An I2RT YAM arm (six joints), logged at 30 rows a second.
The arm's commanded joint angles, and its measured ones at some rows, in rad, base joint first. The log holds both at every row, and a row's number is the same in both.
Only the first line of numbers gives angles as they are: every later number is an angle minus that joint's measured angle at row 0.
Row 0, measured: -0.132 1.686 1.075 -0.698 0.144 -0.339
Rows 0 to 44, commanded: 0.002 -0.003 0.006 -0.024 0.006 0.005; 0.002 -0.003 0.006 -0.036 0.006 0.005; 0.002 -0.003 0.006 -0.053 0.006 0.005; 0.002 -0.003 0.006 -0.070 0.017 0.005; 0.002 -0.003 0.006 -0.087 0.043 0.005; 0.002 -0.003 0.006 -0.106 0.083 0.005; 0.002 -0.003 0.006 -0.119 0.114 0.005; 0.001 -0.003 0.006 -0.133 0.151 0.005; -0.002 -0.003 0.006 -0.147 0.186 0.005; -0.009 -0.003 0.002 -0.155 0.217 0.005; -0.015 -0.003 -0.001 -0.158 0.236 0.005; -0.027 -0.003 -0.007 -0.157 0.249 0.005; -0.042 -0.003 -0.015 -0.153 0.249 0.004; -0.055 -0.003 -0.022 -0.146 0.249 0.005; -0.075 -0.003 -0.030 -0.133 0.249 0.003; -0.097 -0.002 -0.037 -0.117 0.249 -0.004; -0.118 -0.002 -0.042 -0.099 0.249 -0.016; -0.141 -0.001 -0.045 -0.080 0.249 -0.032; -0.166 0.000 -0.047 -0.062 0.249 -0.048; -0.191 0.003 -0.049 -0.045 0.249 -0.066; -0.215 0.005 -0.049 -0.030 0.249 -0.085; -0.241 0.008 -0.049 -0.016 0.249 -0.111; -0.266 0.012 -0.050 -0.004 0.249 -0.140; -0.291 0.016 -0.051 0.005 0.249 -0.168; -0.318 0.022 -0.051 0.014 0.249 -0.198; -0.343 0.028 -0.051 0.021 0.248 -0.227; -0.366 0.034 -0.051 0.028 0.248 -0.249; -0.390 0.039 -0.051 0.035 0.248 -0.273; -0.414 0.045 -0.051 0.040 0.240 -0.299; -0.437 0.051 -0.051 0.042 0.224 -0.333; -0.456 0.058 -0.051 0.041 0.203 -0.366; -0.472 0.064 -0.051 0.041 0.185 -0.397; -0.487 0.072 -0.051 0.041 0.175 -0.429; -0.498 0.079 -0.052 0.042 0.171 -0.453; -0.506 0.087 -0.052 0.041 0.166 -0.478; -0.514 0.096 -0.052 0.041 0.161 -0.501; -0.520 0.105 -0.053 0.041 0.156 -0.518; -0.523 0.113 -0.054 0.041 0.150 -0.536; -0.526 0.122 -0.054 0.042 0.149 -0.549; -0.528 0.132 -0.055 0.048 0.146 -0.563; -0.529 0.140 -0.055 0.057 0.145 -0.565; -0.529 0.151 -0.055 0.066 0.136 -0.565; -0.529 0.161 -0.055 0.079 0.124 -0.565; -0.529 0.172 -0.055 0.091 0.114 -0.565; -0.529 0.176 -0.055 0.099 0.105 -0.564
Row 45, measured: -0.526 0.132 -0.038 0.081 0.163 -0.529
